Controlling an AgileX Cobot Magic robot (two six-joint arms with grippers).
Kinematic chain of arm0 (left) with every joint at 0, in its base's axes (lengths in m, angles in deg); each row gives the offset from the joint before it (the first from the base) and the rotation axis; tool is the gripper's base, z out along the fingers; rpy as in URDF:
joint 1: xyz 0 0 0.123 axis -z
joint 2: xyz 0 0 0 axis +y
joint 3: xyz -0.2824 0 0.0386 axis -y
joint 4: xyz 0.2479 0 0.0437 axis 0.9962 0 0.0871
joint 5: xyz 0 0 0 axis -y
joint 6: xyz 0.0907 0 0.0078 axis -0.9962 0 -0.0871
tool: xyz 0 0 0 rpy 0 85 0
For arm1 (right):
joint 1: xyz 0 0 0.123 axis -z
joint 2: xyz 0 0 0 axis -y
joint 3: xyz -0.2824 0 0.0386 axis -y
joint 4: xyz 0.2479 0 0.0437 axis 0.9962 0 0.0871
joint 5: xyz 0 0 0 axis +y
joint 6: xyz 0.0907 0 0.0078 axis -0.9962 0 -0.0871
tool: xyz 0 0 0 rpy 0 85 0
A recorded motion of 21 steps. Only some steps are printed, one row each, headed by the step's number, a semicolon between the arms.
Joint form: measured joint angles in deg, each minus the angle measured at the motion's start. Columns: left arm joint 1, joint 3, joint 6, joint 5, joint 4, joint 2; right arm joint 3, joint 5, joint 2, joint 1, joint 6, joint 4.
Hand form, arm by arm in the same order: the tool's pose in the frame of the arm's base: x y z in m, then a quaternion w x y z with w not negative. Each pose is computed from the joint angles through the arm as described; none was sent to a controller.
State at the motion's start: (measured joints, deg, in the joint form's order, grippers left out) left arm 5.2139 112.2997 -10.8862 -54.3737 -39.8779 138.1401; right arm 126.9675 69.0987 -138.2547 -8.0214 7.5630 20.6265
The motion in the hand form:
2: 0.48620 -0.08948 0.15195 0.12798 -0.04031 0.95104 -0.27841; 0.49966 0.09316 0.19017 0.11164 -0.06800 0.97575 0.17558
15: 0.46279 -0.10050 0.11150 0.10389 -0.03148 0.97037 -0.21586; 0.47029 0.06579 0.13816 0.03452 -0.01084 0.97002 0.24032
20: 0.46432 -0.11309 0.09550 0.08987 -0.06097 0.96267 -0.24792; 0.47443 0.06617 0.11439 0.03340 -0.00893 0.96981 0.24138
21: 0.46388 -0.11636 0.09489 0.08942 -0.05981 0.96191 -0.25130; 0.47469 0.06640 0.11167 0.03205 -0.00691 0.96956 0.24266
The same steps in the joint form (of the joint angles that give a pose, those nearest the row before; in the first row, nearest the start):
2: 0.00 -5.56 1.78 0.86 2.06 -4.30; -2.06 0.00 0.69 0.86 -1.55 0.12
15: 2.87 -15.07 3.27 7.85 8.48 -4.93; -20.34 -4.18 3.55 5.16 3.67 10.14
20: 3.78 -14.55 3.50 8.71 3.04 -2.35; -20.34 -6.59 0.63 5.16 5.16 11.00
21: 4.13 -14.55 3.27 8.82 2.46 -2.24; -20.34 -6.76 0.29 5.16 5.16 11.23

